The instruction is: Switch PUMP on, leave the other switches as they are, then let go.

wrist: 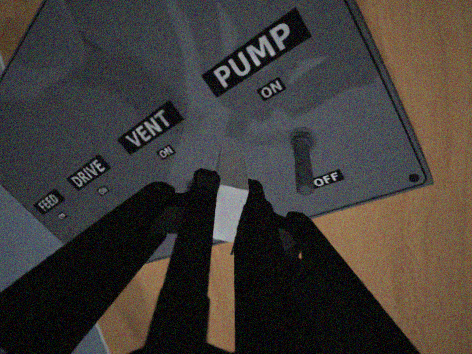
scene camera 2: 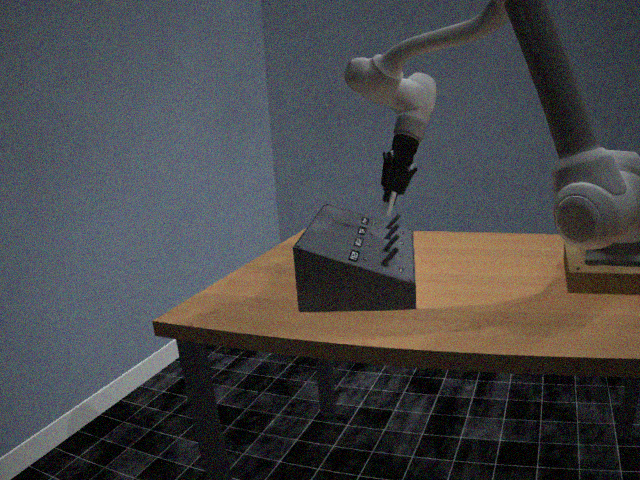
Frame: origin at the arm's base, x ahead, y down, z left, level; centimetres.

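Where they show: gripper, fingertip midpoint: (wrist: 227, 163) (scene camera 2: 384, 215); arm's base, link origin: (scene camera 2: 616, 256).
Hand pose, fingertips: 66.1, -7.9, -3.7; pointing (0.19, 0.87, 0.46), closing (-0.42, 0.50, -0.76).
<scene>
Things, the pixels of their centre, and the offset from my fingertips, as dx, dy, dz. Level surfaces: height alone.
- dark sloped switch box, body centre: (wrist: 149, 145) (scene camera 2: 361, 255) +1.6, +7.5, +15.1
- PUMP lever, body centre: (wrist: 302, 165) (scene camera 2: 393, 220) -1.1, +2.6, -4.5
- PUMP label, body centre: (wrist: 251, 57) +6.8, +2.4, -2.1
- VENT label, body centre: (wrist: 148, 130) +3.3, +2.4, +9.4
- DRIVE label, body centre: (wrist: 87, 174) -0.2, +2.4, +20.9
- FEED label, body centre: (wrist: 48, 202) (scene camera 2: 354, 255) -3.7, +2.4, +32.4
- wooden table, surface height: dy +13.3
The dark sloped switch box (scene camera 2: 354, 286) (wrist: 357, 120) stands on the table. The PUMP lever (scene camera 2: 393, 221) (wrist: 302, 162) points to its OFF label (wrist: 328, 178); the ON label (wrist: 271, 89) is at the other side, under the PUMP label (wrist: 256, 52). My gripper (scene camera 2: 389, 210) (wrist: 227, 163) is shut with nothing between the fingers. Its tips are close above the panel, to the left of the PUMP lever in the wrist view, with a visible gap in that picture. In the wrist view the fingers hide the VENT, DRIVE and FEED levers; in the scene view these levers lean the same way as PUMP.
The VENT label (wrist: 151, 127), DRIVE label (wrist: 88, 172) and FEED label (wrist: 48, 201) run to the left in the wrist view. The wooden table (scene camera 2: 465, 325) (wrist: 425, 275) extends around the box. The robot base (scene camera 2: 602, 281) is at the right in the scene view, and a wall rises at the left.
</scene>
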